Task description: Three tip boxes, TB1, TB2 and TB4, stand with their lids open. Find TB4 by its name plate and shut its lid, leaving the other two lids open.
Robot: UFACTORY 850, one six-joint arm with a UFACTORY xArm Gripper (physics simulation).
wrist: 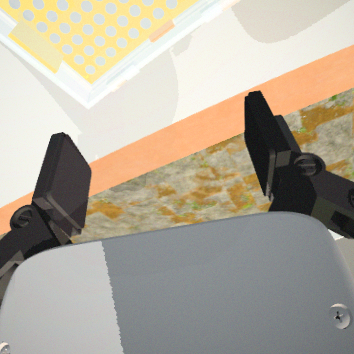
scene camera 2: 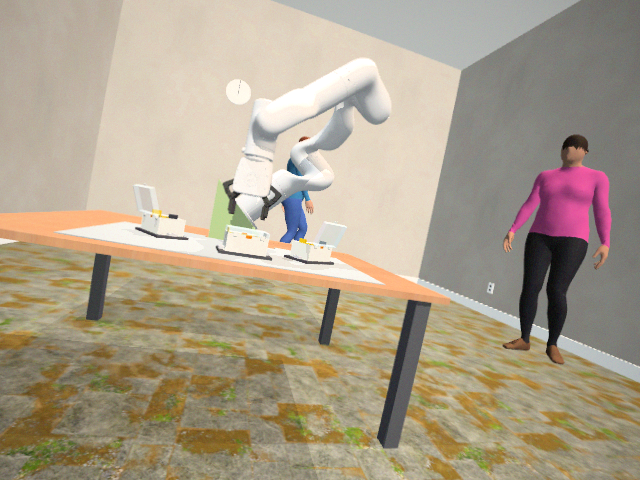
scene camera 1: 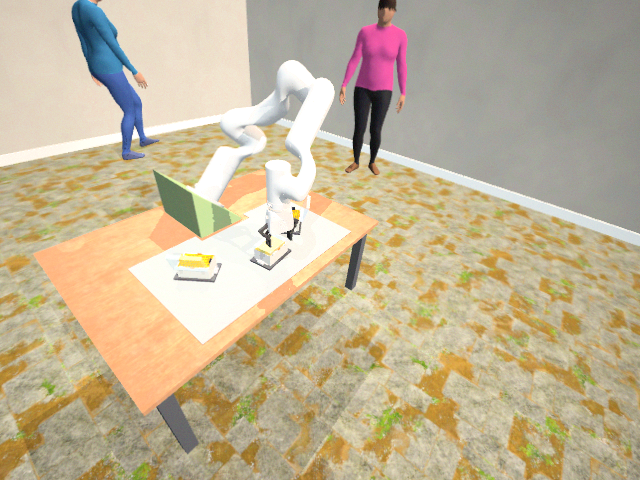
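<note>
Three white tip boxes stand on dark bases; their name plates cannot be read. The left box (scene camera 1: 195,269) (scene camera 2: 162,226) has its clear lid (scene camera 2: 145,198) open. The right box (scene camera 2: 311,252) has its lid (scene camera 2: 333,234) open and tilted back; in scene camera 1 the arm partly hides this box. The middle box (scene camera 1: 270,254) (scene camera 2: 246,242) has its lid down low over the yellow tip rack (wrist: 110,30); whether it is fully shut cannot be told. My gripper (scene camera 1: 279,239) (scene camera 2: 247,213) (wrist: 159,133) is open and empty, above the middle box, fingers pointing down.
The boxes stand on a light grey mat (scene camera 1: 206,320) on the wooden table (scene camera 1: 93,289) (scene camera 2: 31,227). A green angled board (scene camera 1: 178,204) (scene camera 2: 217,211) stands behind the mat. Two people, one in blue (scene camera 1: 105,51) and one in pink (scene camera 1: 381,56) (scene camera 2: 573,206), stand beyond the table.
</note>
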